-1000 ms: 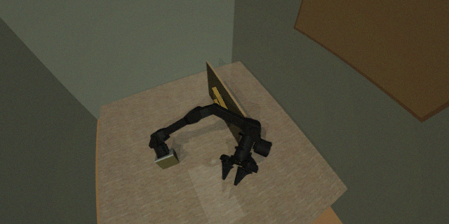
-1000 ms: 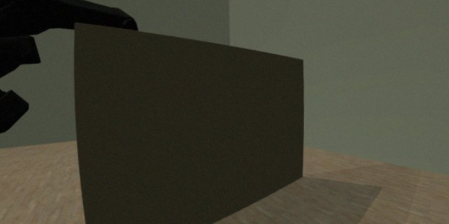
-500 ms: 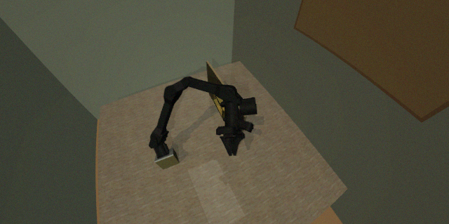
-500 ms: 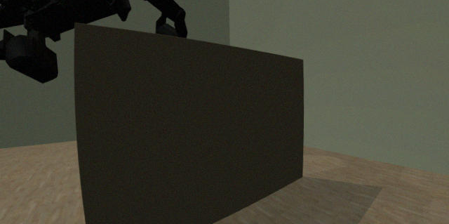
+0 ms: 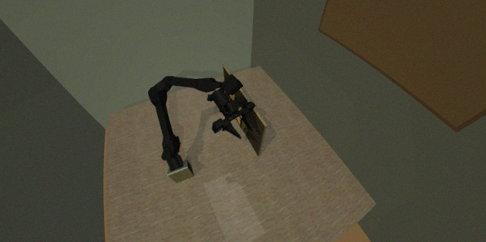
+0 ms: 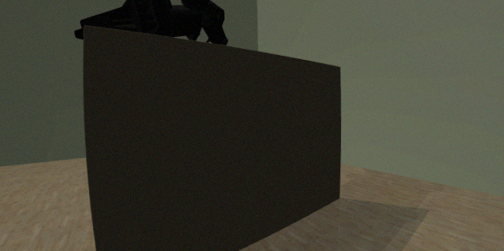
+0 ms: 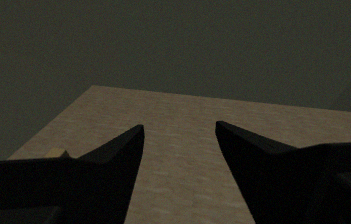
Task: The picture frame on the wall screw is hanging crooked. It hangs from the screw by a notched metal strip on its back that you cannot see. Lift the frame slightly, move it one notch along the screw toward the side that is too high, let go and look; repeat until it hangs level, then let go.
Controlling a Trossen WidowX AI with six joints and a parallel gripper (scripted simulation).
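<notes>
Right now my gripper tip is 90 mm short of the yellow picture frame, 240 mm to the right of it and 170 mm above it. From my gripper tip the other things lie so: wall board (100 mm ahead, 240 mm to the left, 180 mm below).
</notes>
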